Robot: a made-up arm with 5 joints. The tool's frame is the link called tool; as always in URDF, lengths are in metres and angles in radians. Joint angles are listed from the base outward. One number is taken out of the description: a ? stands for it. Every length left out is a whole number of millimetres.
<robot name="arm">
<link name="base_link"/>
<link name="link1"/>
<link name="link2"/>
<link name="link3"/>
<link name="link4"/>
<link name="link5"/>
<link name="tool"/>
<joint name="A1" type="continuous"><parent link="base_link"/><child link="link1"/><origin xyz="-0.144 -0.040 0.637" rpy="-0.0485 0.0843 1.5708"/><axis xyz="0 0 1"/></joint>
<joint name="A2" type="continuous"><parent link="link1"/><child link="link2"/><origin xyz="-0.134 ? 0.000" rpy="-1.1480 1.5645 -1.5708"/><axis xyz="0 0 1"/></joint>
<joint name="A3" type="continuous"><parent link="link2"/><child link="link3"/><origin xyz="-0.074 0.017 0.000" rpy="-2.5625 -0.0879 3.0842"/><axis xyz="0 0 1"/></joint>
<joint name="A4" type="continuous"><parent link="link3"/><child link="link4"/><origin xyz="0.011 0.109 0.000" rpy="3.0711 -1.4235 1.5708"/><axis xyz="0 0 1"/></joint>
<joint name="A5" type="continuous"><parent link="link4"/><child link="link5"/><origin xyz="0.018 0.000 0.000" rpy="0.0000 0.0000 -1.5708"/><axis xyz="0 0 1"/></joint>
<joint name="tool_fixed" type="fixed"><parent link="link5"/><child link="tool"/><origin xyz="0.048 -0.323 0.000" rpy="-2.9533 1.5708 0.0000"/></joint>
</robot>
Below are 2 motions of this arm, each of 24 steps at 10 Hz.
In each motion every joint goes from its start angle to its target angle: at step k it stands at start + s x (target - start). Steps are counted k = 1, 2, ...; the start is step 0. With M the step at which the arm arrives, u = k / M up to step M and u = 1 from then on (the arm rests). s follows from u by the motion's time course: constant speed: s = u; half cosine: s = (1 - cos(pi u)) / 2; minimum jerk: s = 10 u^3 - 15 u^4 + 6 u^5.
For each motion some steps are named. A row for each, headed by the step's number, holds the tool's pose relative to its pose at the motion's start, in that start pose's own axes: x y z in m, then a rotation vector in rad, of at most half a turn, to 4 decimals.
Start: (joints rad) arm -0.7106 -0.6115 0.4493 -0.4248 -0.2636
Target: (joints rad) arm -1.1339 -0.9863 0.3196 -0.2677 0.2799
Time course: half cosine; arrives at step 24
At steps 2, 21, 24:
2: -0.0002 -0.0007 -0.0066 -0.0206 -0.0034 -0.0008
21: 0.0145 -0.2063 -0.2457 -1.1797 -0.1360 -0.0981
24: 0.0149 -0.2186 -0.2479 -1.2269 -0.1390 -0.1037

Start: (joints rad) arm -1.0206 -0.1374 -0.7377 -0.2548 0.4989
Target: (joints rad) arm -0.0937 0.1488 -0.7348 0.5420 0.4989
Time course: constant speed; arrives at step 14
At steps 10, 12, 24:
10: 0.0431 -0.3188 -0.1083 -0.9582 -0.1678 0.5554
12: 0.0844 -0.3842 -0.0938 -1.1545 -0.2352 0.6555
24: 0.1348 -0.4413 -0.0658 -1.3508 -0.3142 0.7513

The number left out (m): 0.054
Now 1 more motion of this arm.
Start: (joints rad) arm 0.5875 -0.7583 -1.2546 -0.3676 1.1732
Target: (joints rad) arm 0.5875 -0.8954 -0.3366 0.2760 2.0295
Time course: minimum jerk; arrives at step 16
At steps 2, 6, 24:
2: 0.0046 -0.0013 -0.0081 -0.0218 -0.0127 -0.0105
6: 0.0934 -0.0488 -0.1190 -0.3728 -0.1797 -0.2200
24: 0.2238 -0.3535 -0.2111 -1.2470 -0.1635 -1.0955

